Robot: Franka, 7 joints.
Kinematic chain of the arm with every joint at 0, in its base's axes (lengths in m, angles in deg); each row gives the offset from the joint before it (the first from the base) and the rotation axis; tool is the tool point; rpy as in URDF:
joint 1: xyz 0 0 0.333 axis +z
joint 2: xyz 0 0 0 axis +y
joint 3: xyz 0 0 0.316 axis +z
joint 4: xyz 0.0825 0 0 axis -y
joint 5: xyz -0.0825 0 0.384 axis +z
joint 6: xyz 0 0 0 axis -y
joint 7: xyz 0.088 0 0 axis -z
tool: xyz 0 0 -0.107 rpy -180 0 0
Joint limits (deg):
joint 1: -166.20..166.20
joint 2: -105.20..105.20
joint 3: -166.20..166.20
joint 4: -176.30..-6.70
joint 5: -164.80..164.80
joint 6: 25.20..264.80
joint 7: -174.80..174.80
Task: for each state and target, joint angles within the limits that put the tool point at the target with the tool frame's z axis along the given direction. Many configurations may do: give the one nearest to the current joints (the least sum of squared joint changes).
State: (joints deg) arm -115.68 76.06 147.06 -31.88 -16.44 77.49 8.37
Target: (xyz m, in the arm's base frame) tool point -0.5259 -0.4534 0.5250 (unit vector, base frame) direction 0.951 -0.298 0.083
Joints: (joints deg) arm -152.76 80.48 136.76 -6.78 -28.05 52.62 8.37
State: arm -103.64 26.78 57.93 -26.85 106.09 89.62 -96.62
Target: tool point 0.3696 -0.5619 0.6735 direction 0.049 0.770 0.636
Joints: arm -83.81 56.58 55.75 -42.03 98.33 60.26 -96.62
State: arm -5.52 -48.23 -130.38 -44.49 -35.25 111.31 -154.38
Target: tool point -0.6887 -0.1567 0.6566 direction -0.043 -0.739 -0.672
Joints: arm -23.87 -48.24 -106.32 -46.65 -6.95 96.36 -154.38
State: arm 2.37 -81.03 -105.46 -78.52 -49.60 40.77 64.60
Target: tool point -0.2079 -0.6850 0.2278 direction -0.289 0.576 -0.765
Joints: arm 48.28 -75.04 -112.53 -54.10 -78.52 60.78 64.60
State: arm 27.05 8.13 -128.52 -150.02 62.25 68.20 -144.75
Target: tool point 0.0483 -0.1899 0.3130 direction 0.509 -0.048 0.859
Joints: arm 19.21 -2.31 -135.08 -176.23 73.67 31.63 -144.75
